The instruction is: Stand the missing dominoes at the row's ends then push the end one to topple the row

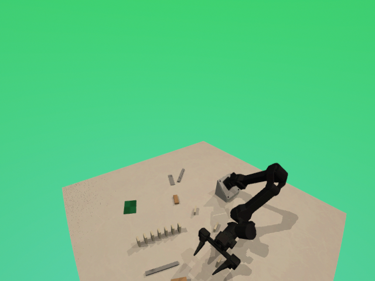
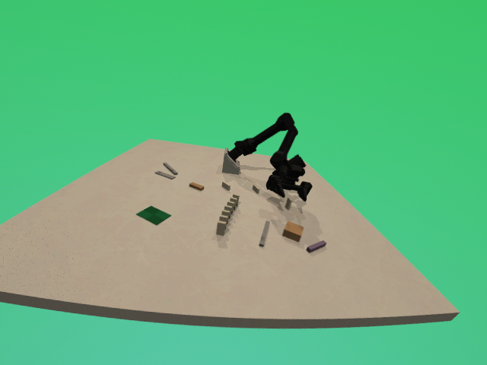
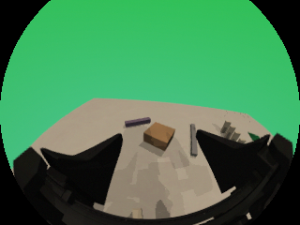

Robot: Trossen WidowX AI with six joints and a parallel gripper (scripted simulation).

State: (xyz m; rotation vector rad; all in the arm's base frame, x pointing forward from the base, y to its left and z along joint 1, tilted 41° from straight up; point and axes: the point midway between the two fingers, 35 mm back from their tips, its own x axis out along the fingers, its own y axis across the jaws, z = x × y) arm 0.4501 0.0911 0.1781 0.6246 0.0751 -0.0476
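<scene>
Right now my gripper tip is 9 cm short of the brown box, 2 cm to the left of it and 8 cm above it. The rest, counted from my gripper tip: long grey bar: 9 cm ahead, 13 cm to the right, 9 cm below; purple bar: 16 cm ahead, 3 cm to the left, 9 cm below; green patch: 50 cm to the right, 9 cm below.
</scene>
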